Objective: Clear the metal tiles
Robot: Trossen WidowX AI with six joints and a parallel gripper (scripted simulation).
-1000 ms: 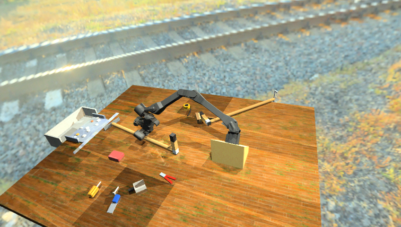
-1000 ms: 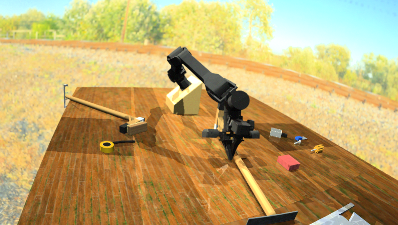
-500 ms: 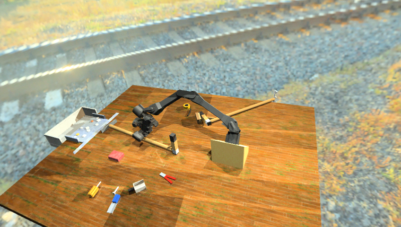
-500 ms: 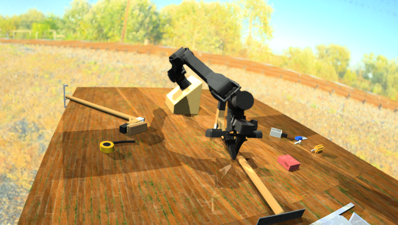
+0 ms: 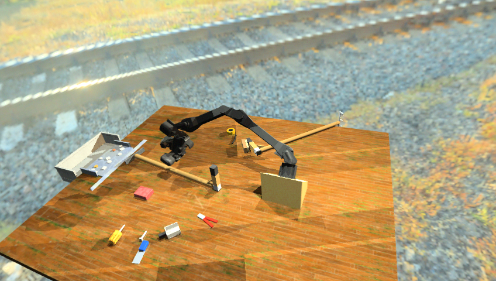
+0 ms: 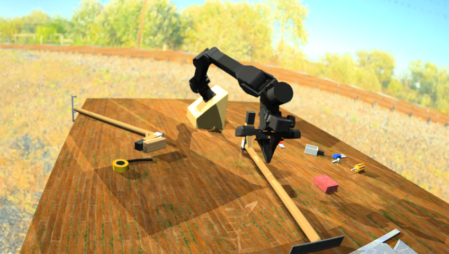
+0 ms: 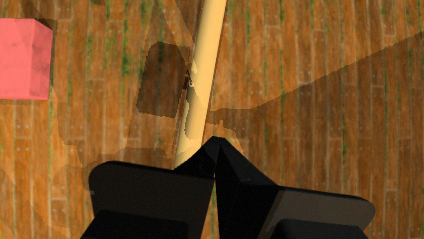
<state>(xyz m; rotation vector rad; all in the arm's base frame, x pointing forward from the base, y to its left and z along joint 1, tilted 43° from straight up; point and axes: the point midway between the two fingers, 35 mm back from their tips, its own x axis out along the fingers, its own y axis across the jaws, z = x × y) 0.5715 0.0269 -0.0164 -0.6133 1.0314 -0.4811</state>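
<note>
The long scraper is 20 mm to the left of my gripper tip, 20 mm ahead of it and 10 mm below it. Round my gripper tip: red block: 200 mm to the left, 60 mm below, 60 mm ahead; then wooden block: 300 mm to the right, 250 mm behind, 50 mm below; then yellow tape roll: 420 mm to the right, 90 mm behind, 60 mm below.
</note>
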